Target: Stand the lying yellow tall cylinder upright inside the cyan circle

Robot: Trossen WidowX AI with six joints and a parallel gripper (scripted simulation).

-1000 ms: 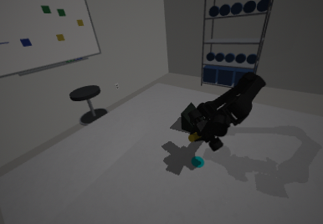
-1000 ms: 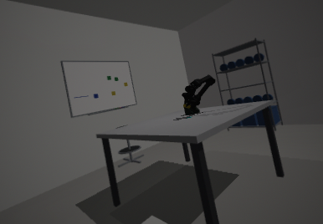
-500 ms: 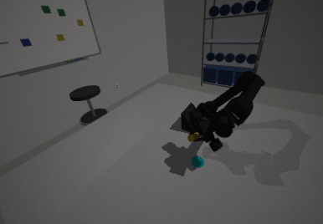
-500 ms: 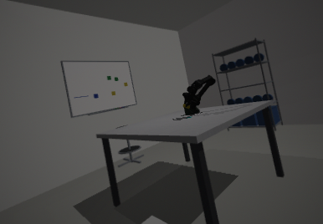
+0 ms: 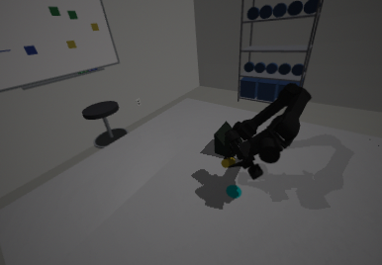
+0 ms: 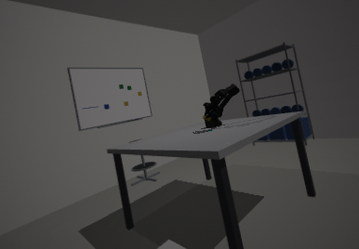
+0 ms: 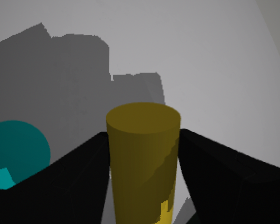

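Right now the cyan circle is 2 cm ahead of my gripper tip, 4 cm to the left of it and 12 cm below it. Also, from my gripper tip: yellow tall cylinder: 2 cm behind, 1 cm below.
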